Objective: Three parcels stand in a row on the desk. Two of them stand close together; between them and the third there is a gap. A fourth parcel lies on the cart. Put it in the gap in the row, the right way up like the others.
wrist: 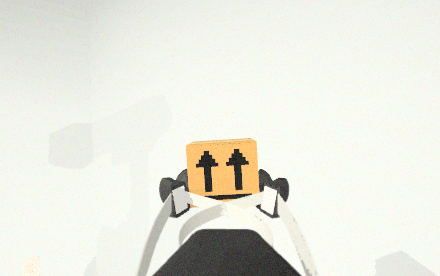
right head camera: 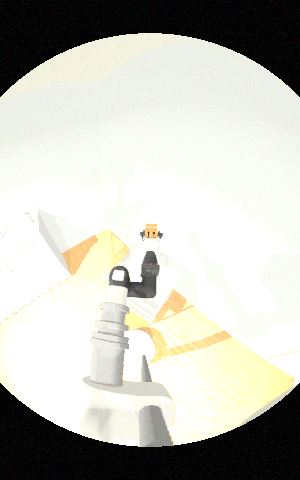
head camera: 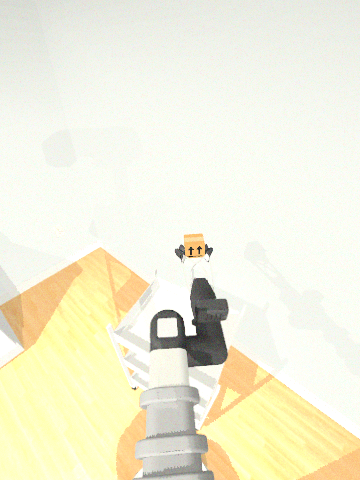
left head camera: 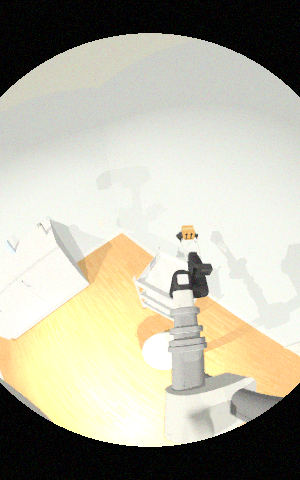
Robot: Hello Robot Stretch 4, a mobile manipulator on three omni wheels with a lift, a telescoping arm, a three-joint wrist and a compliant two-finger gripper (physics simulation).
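There's a white cart here, and on the cart [left head camera: 155, 279] and [head camera: 149, 328] are the same spot.
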